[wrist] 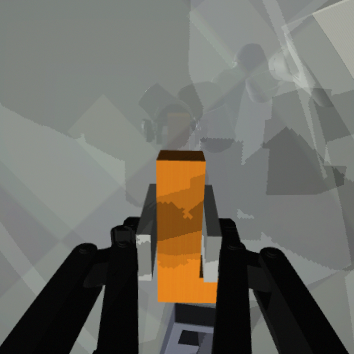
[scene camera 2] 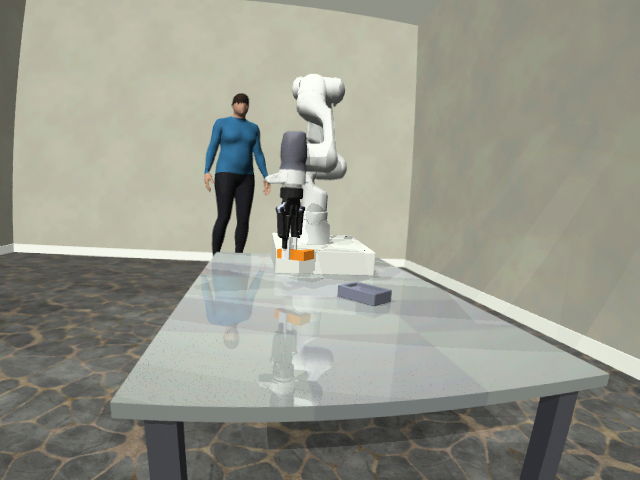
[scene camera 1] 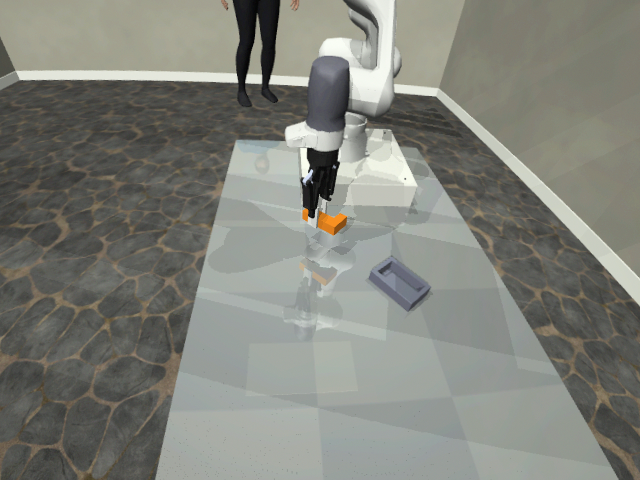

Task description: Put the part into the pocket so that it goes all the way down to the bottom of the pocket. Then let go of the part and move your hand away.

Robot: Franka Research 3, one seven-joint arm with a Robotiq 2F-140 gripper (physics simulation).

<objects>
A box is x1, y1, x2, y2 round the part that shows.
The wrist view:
my gripper: [0, 183, 348, 353]
orange L-shaped part: [156, 150, 217, 302], held by my gripper
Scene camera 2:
my gripper: [276, 187, 304, 259]
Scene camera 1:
my gripper: [300, 148, 339, 227]
</objects>
